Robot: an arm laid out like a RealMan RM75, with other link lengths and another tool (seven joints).
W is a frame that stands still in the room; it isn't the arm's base.
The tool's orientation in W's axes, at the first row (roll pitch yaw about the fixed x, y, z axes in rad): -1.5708, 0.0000, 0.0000
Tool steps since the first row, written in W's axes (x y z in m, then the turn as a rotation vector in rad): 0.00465, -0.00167, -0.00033, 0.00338, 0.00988, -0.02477; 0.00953, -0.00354, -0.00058, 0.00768, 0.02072, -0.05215; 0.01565, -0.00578, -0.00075, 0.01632, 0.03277, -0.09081; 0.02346, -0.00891, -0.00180, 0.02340, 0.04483, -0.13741; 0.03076, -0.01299, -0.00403, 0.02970, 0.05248, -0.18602; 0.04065, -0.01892, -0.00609, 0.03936, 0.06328, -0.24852; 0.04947, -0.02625, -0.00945, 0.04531, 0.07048, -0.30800; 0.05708, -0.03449, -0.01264, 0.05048, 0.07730, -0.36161; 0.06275, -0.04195, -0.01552, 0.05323, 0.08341, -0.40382; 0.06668, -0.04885, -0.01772, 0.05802, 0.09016, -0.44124; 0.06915, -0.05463, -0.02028, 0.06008, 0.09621, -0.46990
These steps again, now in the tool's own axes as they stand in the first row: 0.00465, 0.00033, -0.00167, 0.00338, 0.02477, 0.00988; 0.00953, 0.00058, -0.00354, 0.00768, 0.05215, 0.02072; 0.01565, 0.00075, -0.00578, 0.01632, 0.09081, 0.03277; 0.02346, 0.00180, -0.00891, 0.02340, 0.13741, 0.04483; 0.03076, 0.00403, -0.01299, 0.02970, 0.18602, 0.05248; 0.04065, 0.00609, -0.01892, 0.03936, 0.24852, 0.06328; 0.04947, 0.00945, -0.02625, 0.04531, 0.30800, 0.07048; 0.05708, 0.01264, -0.03449, 0.05048, 0.36161, 0.07730; 0.06275, 0.01552, -0.04195, 0.05323, 0.40382, 0.08341; 0.06668, 0.01772, -0.04885, 0.05802, 0.44124, 0.09016; 0.06915, 0.02028, -0.05463, 0.06008, 0.46990, 0.09621
